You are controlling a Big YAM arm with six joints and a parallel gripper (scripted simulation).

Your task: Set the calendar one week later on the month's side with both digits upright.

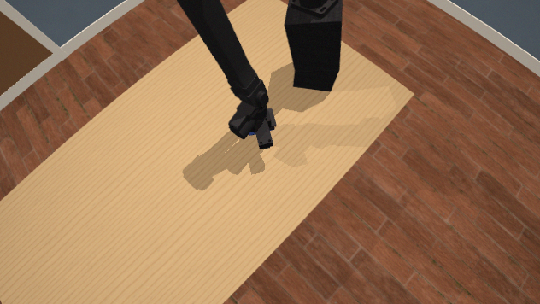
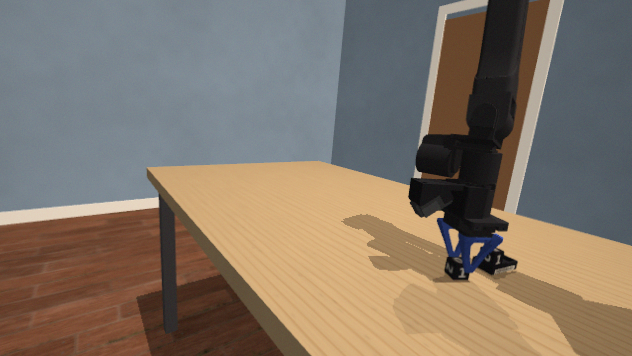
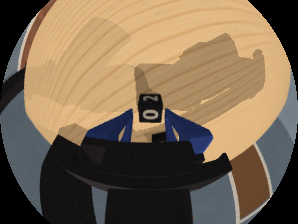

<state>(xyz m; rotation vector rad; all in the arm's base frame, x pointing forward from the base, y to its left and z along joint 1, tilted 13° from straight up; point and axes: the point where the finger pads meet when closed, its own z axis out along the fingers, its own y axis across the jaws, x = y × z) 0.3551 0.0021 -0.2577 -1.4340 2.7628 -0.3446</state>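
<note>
My gripper is now 1 cm above the black date cube. The rest, counted from my hand: black tray: 10 cm to the right, 3 cm behind, 2 cm below; black cube: 9 cm to the right, 2 cm behind.
</note>
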